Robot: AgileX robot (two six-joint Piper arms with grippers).
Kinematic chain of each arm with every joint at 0, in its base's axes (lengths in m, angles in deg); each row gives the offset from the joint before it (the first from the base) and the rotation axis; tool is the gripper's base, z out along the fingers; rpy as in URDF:
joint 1: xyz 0 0 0.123 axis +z
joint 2: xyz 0 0 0 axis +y
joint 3: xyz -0.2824 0 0.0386 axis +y
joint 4: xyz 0.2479 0 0.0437 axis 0.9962 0 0.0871
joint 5: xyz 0 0 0 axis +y
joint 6: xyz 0.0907 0 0.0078 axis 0.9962 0 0.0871
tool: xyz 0 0 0 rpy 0 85 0
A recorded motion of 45 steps. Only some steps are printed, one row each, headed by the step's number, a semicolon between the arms.
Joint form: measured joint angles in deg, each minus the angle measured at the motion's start. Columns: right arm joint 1, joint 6, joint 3, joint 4, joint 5, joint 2; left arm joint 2, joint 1, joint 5, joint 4, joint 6, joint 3.
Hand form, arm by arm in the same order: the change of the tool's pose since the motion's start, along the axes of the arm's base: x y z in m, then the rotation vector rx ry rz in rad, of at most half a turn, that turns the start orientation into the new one. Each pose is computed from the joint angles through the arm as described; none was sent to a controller.
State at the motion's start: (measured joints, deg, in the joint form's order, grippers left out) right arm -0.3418 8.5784 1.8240 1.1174 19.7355 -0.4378; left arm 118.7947 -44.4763 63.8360 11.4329 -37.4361 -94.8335
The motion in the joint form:
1: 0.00 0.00 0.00 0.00 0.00 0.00; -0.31 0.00 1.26 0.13 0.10 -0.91
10: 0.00 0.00 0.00 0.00 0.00 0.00; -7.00 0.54 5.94 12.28 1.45 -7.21
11: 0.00 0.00 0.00 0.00 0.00 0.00; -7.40 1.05 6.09 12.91 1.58 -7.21
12: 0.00 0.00 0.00 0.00 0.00 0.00; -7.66 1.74 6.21 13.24 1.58 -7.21
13: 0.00 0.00 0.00 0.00 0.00 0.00; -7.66 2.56 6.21 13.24 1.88 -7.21
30: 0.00 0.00 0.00 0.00 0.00 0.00; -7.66 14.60 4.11 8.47 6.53 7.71
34: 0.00 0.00 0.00 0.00 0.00 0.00; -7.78 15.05 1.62 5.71 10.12 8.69
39: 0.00 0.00 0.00 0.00 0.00 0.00; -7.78 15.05 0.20 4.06 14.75 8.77
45: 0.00 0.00 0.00 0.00 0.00 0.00; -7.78 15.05 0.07 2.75 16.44 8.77
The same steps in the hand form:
1: 0.0000 0.0000 0.0000 0.0000 0.0000 0.0000; 0.0002 0.0003 0.0062 0.0031 -0.0022 0.0017
10: 0.0000 0.0000 0.0000 0.0000 0.0000 0.0000; 0.0090 0.0222 0.0890 0.0604 -0.2553 -0.0278
11: 0.0000 0.0000 0.0000 0.0000 0.0000 0.0000; 0.0109 0.0267 0.0923 0.0673 -0.2657 -0.0211
12: 0.0000 0.0000 0.0000 0.0000 0.0000 0.0000; 0.0137 0.0316 0.0943 0.0714 -0.2712 -0.0089
13: 0.0000 0.0000 0.0000 0.0000 0.0000 0.0000; 0.0173 0.0363 0.0943 0.0752 -0.2703 0.0004
30: 0.0000 0.0000 0.0000 0.0000 0.0000 0.0000; 0.0358 0.1183 0.0230 0.1846 -0.0169 0.1143
34: 0.0000 0.0000 0.0000 0.0000 0.0000 0.0000; 0.0356 0.1170 0.0185 0.1421 -0.0037 0.0645
39: 0.0000 0.0000 0.0000 0.0000 0.0000 0.0000; 0.0360 0.1139 0.0177 0.1230 0.0003 -0.0103
45: 0.0000 0.0000 0.0000 0.0000 0.0000 0.0000; 0.0351 0.1122 0.0173 0.1093 0.0119 -0.0324

